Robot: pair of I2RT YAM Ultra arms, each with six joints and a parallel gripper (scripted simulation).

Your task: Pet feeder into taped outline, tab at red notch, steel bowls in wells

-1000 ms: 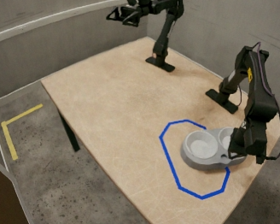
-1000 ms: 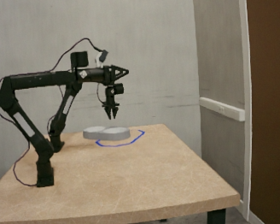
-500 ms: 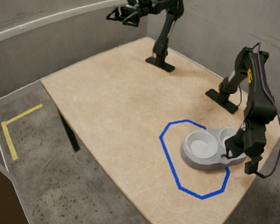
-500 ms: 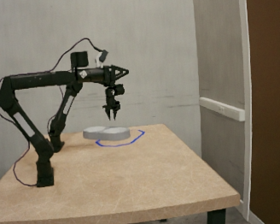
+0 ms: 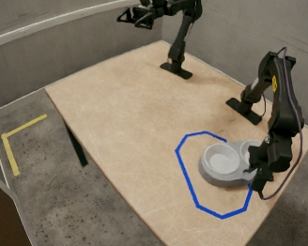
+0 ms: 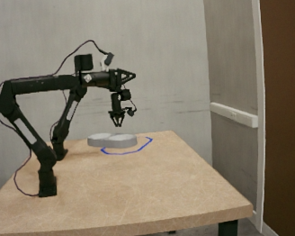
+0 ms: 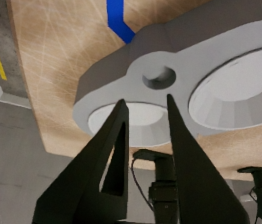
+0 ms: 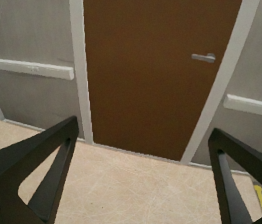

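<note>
The pet feeder is 50 mm behind my left hand, 60 mm to the right of it and 70 mm below it. Also, from my left hand: steel bowl 120 mm behind, 30 mm to the right, 60 mm below; blue taped outline 30 mm ahead, 130 mm to the right, 90 mm below.
</note>
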